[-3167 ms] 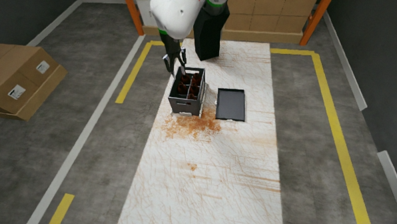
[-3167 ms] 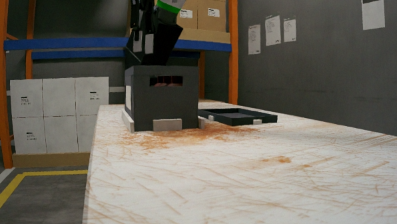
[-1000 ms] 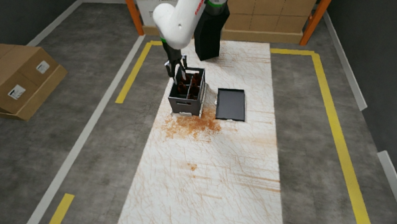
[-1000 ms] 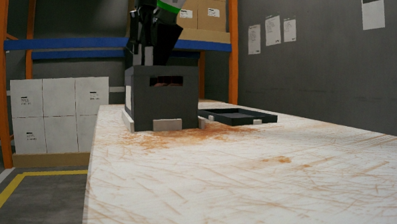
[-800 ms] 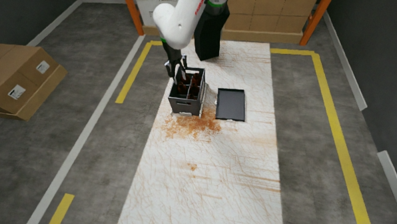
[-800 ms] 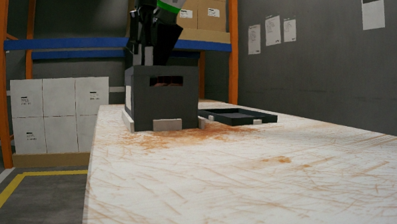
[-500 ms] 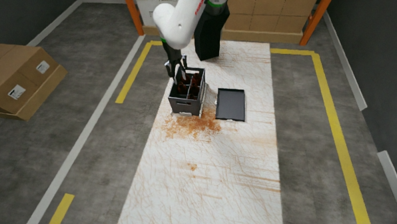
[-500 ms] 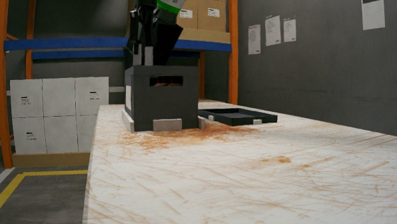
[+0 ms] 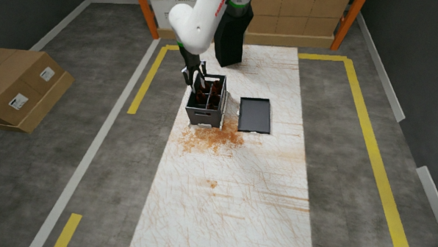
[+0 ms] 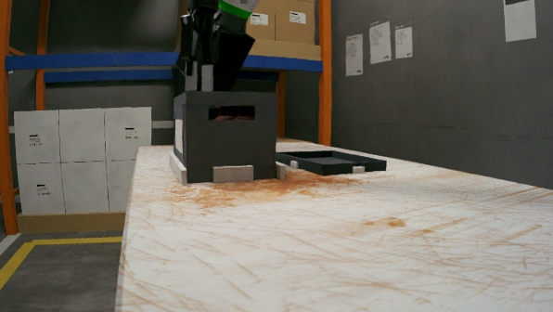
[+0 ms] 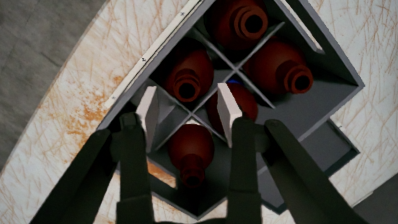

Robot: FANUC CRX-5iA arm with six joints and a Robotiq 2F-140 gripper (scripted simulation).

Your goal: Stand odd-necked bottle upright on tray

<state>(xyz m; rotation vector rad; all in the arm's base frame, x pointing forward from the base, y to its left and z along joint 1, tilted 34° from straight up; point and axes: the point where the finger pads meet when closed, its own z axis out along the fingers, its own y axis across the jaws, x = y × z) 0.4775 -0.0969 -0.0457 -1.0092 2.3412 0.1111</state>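
The grey crate lies 130 mm below my hand, 40 mm to the left of it and 10 mm behind it. The rest, counted from my hand: dark tray: 330 mm to the left, 200 mm below, 30 mm behind.
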